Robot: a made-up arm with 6 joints.
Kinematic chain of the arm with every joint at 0, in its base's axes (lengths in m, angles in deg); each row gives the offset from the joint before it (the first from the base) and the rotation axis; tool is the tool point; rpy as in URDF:
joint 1: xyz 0 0 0.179 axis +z
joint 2: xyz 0 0 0 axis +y
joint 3: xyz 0.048 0 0.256 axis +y
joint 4: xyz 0.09 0 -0.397 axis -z
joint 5: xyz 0 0 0 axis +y
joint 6: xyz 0.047 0 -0.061 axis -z
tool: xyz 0 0 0 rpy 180 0 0
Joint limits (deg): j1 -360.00..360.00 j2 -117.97..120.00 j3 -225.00..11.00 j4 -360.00..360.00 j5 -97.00..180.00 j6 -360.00..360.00
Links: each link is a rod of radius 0.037 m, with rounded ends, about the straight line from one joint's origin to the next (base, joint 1, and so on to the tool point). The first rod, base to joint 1, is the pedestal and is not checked.
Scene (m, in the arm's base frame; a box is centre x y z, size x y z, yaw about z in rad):
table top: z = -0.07
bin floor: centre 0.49 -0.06 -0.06 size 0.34 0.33 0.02 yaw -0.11
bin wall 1: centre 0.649 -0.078 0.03 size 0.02 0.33 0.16 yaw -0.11
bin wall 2: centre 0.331 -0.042 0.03 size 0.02 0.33 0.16 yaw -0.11
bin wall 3: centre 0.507 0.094 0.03 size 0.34 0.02 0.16 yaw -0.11
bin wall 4: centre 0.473 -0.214 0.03 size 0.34 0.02 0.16 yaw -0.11
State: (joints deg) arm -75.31 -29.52 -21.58 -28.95 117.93 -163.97
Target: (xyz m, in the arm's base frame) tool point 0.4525 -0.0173 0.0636
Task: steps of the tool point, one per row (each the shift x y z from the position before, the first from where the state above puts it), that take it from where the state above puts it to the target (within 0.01 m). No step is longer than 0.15 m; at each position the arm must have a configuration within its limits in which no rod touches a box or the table.
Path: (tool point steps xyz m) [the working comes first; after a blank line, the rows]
Joints at the target: 0.83 24.50 -62.66 -23.40 88.98 -163.97
Straight joint move there: touches bin wall 2, bin wall 4.

1: 0.0804 -0.0224 -0.0020
2: 0.0926 0.0021 -0.0012
3: 0.0963 0.0311 0.0001
4: 0.0898 0.0615 0.0014
5: 0.0452 0.0751 -0.0584
6: 0.0205 0.0859 -0.0626

